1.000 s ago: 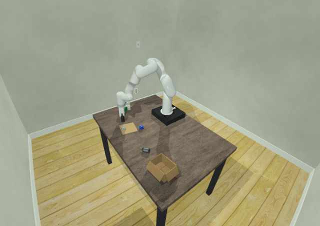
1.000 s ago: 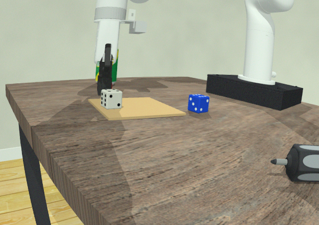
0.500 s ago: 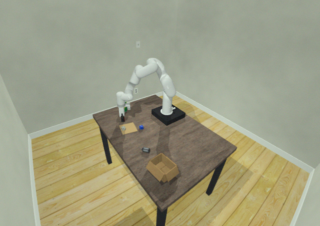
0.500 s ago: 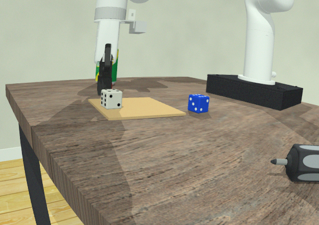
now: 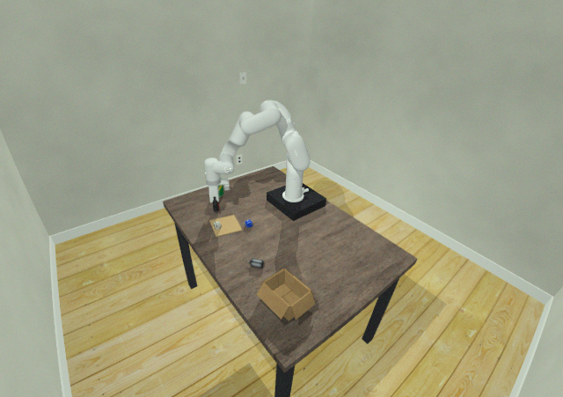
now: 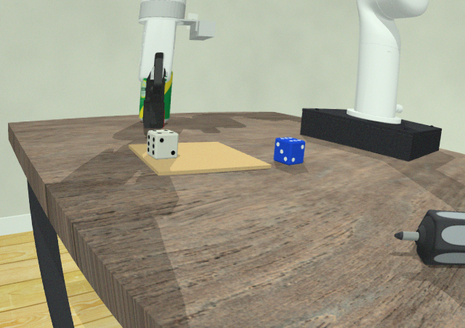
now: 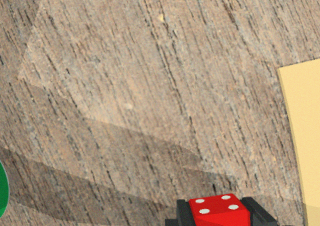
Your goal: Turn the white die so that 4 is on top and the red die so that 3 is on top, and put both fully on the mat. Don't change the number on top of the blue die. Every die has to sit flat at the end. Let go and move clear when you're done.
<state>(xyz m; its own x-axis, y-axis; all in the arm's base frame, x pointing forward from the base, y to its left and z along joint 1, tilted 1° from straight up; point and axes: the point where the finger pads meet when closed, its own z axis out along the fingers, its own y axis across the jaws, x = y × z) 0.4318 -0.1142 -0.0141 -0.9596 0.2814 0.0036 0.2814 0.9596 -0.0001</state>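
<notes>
My gripper is now 14 cm to the right of the tan mat, 4 cm above it and 1 cm past it. Also, from my hand: red die 1 cm below; green can 16 cm to the right, 6 cm behind, 2 cm above; white die 14 cm to the left, 4 cm ahead, 2 cm below.
</notes>
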